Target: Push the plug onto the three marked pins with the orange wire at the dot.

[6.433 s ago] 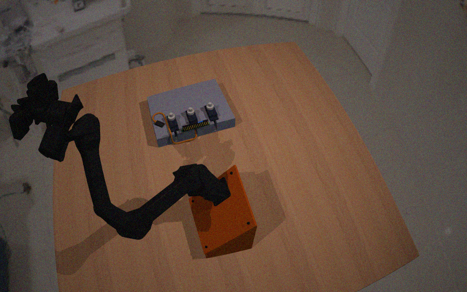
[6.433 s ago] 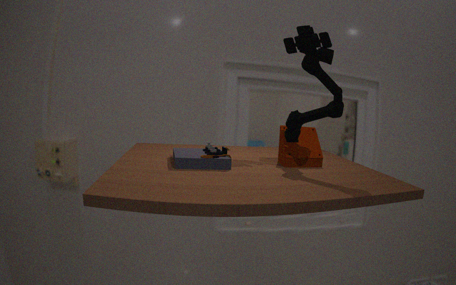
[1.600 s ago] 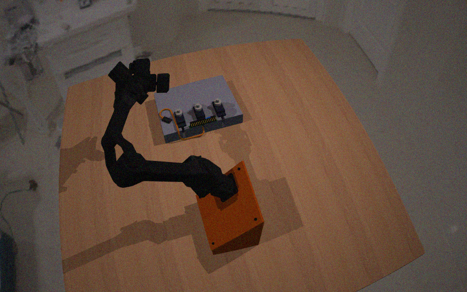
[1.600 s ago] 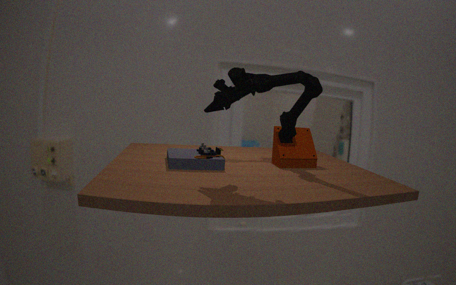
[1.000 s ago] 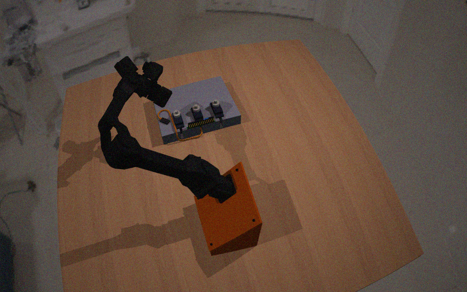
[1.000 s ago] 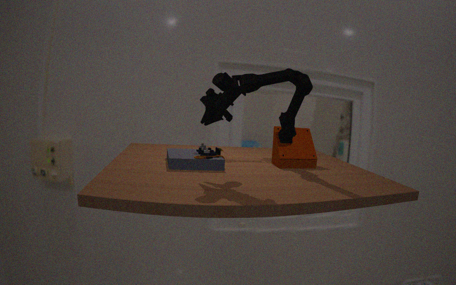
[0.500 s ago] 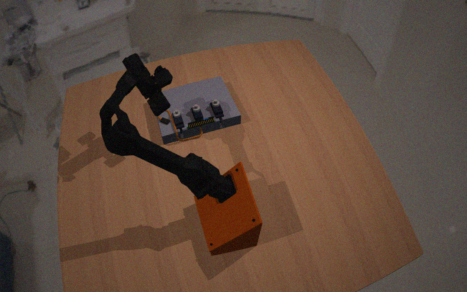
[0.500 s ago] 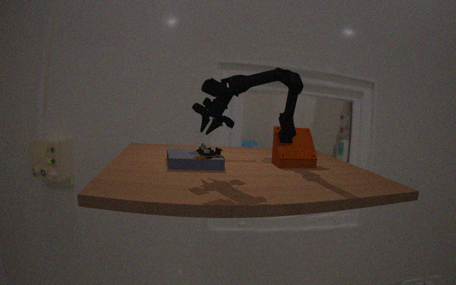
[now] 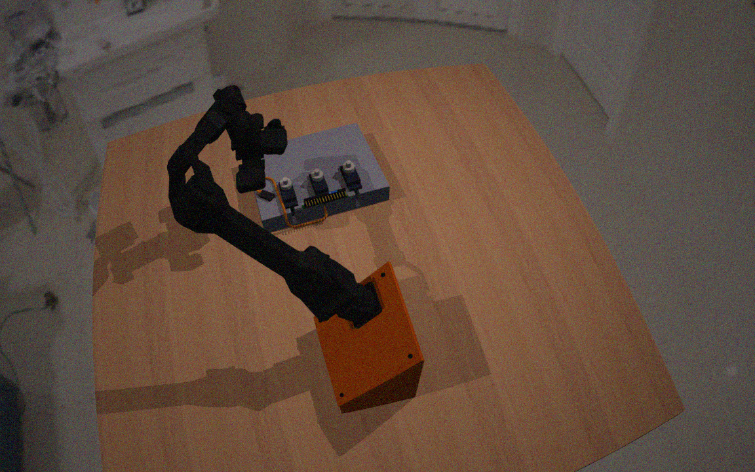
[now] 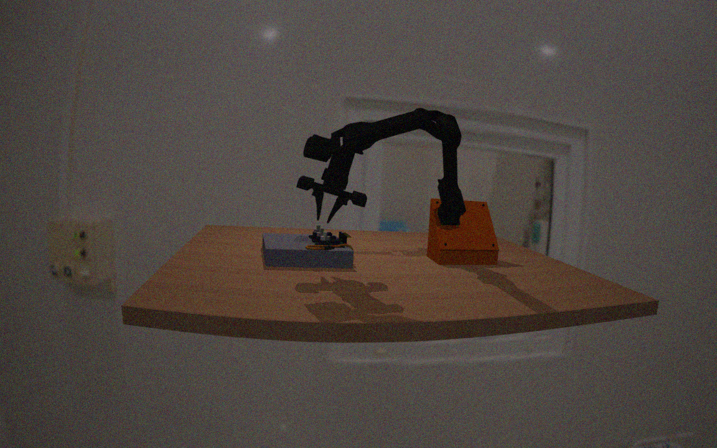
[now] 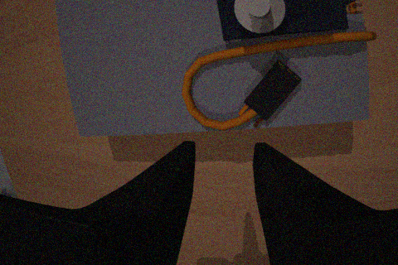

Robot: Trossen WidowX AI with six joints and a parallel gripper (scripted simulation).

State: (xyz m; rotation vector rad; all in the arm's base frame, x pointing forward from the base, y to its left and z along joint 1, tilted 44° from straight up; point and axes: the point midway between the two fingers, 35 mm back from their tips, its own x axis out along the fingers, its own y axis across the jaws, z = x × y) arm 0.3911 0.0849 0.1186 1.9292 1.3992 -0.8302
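The blue band is 70 mm behind my gripper tip, 160 mm to the right of it and 50 mm below it. Round my gripper tip: green strip: 70 mm behind, 140 mm to the right, 70 mm below; then white dot: 70 mm behind, 150 mm to the right, 50 mm below; then grey-blue holder: 90 mm ahead, 130 mm to the right, 100 mm below.
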